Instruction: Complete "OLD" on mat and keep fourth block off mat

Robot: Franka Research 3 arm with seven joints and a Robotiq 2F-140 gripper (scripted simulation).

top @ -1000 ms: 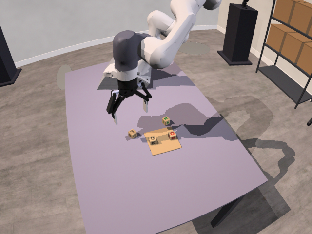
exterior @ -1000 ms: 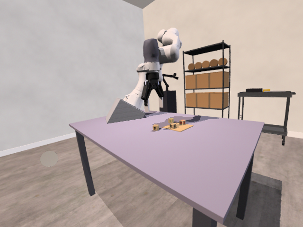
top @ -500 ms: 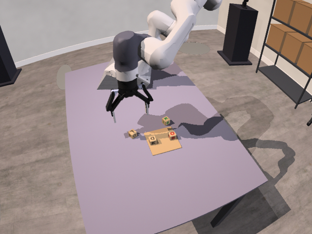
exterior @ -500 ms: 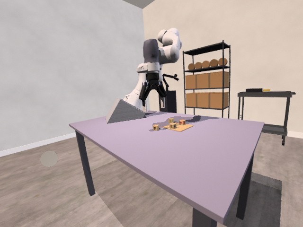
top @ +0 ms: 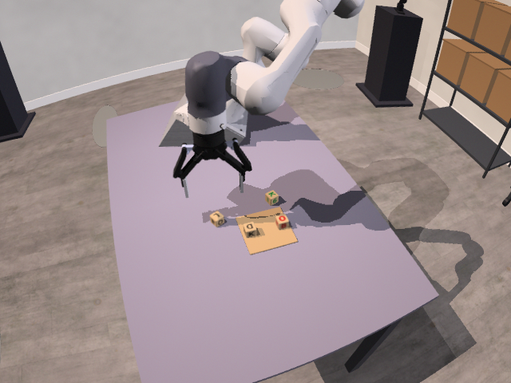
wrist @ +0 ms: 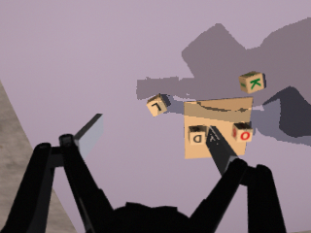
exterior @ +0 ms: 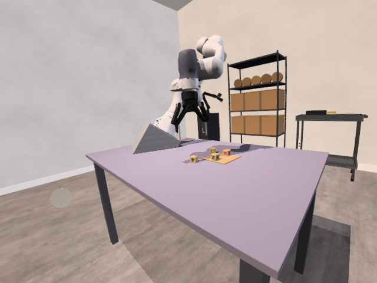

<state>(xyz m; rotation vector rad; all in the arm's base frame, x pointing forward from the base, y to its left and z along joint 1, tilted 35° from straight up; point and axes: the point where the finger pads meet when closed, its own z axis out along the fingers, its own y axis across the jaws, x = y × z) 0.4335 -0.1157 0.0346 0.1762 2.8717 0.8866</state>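
Now: the wooden block 120 mm below my hand. The rest, counted from my hand: tan mat 130 mm to the left, 130 mm below, 60 mm ahead.
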